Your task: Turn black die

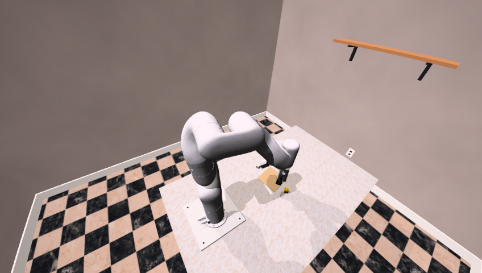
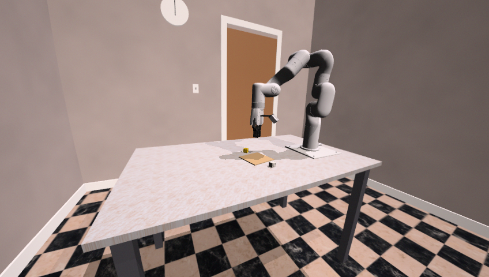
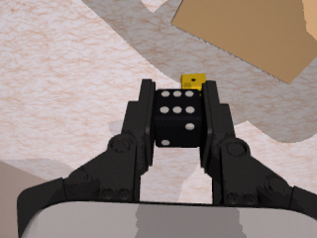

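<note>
Right now my hand is 12 cm above the tan mat, 9 cm to the right of it and 4 cm short of it. Also, from my hand: white die (21 cm to the left, 11 cm below, 1 cm ahead); then black die (1 cm below); then yellow die (11 cm below, 5 cm ahead, 3 cm to the right).
</note>
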